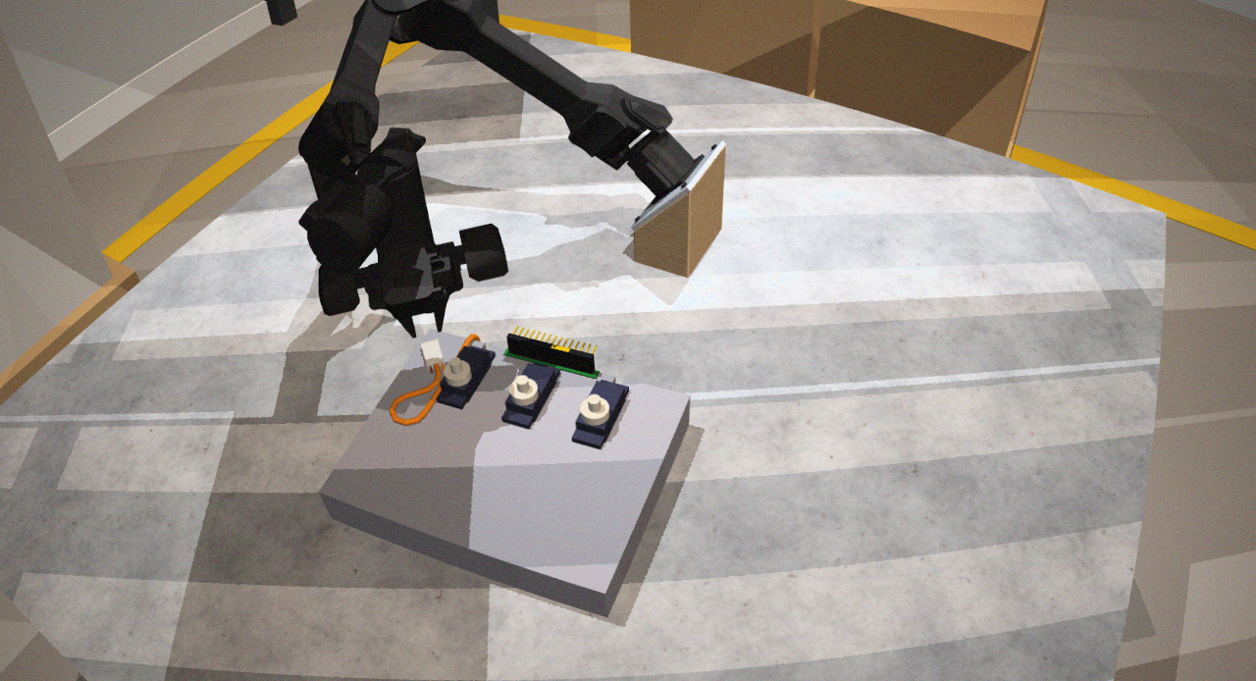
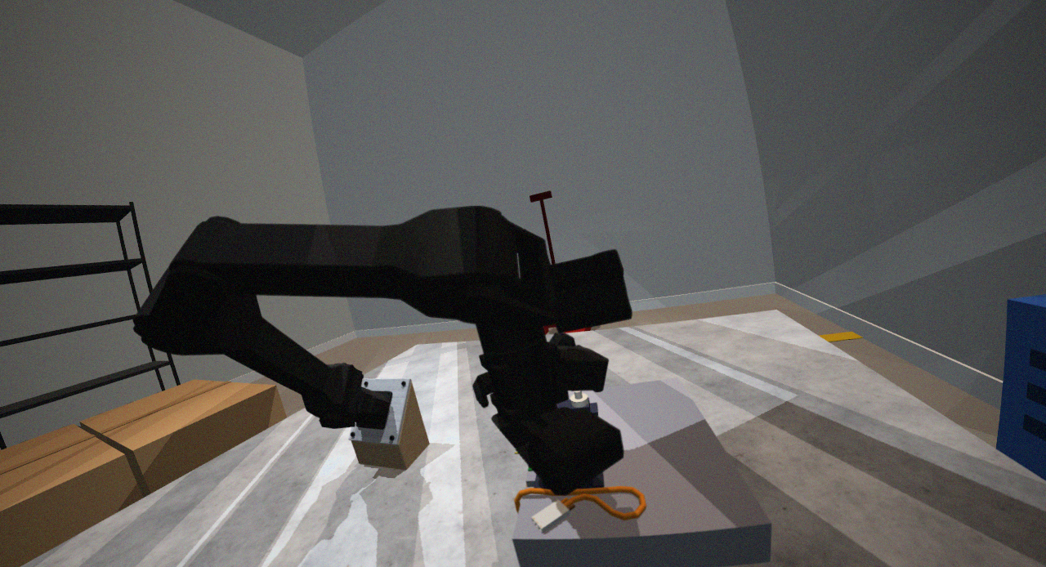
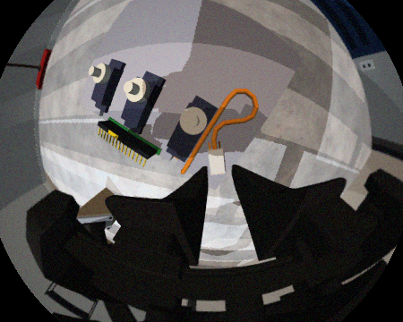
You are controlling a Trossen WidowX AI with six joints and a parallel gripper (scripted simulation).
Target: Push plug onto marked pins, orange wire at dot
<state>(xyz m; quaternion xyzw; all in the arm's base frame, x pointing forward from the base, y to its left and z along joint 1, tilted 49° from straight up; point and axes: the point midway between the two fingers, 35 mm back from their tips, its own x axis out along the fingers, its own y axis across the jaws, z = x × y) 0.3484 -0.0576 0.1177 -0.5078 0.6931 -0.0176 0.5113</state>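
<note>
My gripper tip is 13 cm to the right of the yellow band, 6 cm past it and 2 cm above it. Also, from my gripper tip: grey holder block: 13 cm to the left, 10 cm ahead, 7 cm below.
</note>
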